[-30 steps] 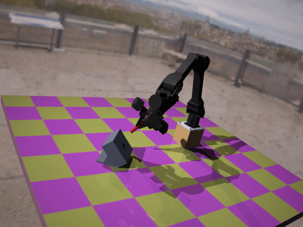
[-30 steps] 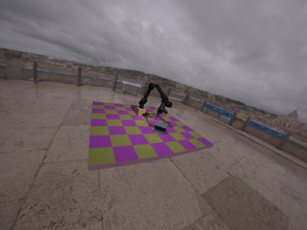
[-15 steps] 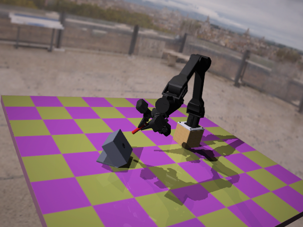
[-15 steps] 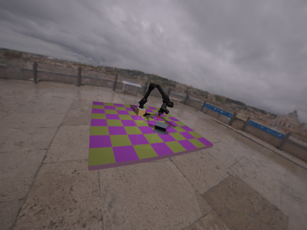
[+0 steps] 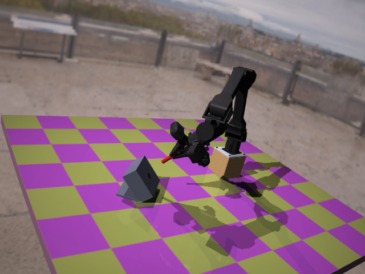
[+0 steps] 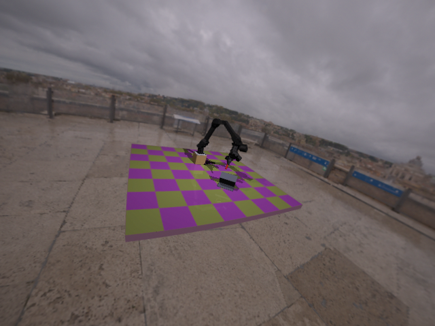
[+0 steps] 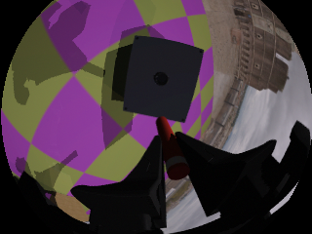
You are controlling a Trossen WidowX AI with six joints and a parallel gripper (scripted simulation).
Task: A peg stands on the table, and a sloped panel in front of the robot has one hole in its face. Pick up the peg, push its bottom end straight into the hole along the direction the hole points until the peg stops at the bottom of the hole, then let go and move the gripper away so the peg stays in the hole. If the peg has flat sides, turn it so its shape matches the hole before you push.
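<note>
My gripper tip is now 90 mm above the sloped panel, 80 mm short of it and 30 mm to the left of it. Round my gripper tip: red peg: 10 mm to the left, 10 mm behind, 10 mm above.
</note>
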